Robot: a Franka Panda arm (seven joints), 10 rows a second.
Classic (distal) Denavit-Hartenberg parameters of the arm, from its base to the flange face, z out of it. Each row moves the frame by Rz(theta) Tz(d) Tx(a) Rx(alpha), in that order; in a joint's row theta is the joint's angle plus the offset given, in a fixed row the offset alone. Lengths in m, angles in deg.
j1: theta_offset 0; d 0.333; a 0; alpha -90
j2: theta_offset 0; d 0; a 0; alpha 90
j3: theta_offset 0; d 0.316; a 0.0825; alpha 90
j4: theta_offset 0; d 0; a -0.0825; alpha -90
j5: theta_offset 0; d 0.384; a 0; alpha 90
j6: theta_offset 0; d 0; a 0.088; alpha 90
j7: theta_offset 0; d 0.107; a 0; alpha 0
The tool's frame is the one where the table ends.
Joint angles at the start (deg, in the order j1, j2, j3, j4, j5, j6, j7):
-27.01 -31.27 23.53 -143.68 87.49 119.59 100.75
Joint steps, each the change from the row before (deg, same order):
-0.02 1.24 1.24 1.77 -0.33 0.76 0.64
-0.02 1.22 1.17 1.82 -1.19 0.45 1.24
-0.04 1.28 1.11 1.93 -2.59 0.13 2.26
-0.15 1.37 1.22 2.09 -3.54 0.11 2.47
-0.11 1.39 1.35 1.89 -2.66 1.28 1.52
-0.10 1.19 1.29 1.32 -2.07 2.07 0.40
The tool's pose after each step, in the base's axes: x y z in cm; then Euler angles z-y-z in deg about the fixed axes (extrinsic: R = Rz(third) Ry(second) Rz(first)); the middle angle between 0 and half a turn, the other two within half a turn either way. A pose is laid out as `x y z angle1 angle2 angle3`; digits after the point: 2 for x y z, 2 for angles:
43.38 4.50 49.93 25.30 114.93 55.48
44.13 5.43 50.39 25.38 115.87 56.45
44.84 6.37 50.81 26.01 117.80 57.95
45.57 7.32 51.22 26.37 120.46 59.56
46.36 8.15 51.56 25.61 122.62 59.78
47.04 8.74 51.67 23.68 124.46 58.90

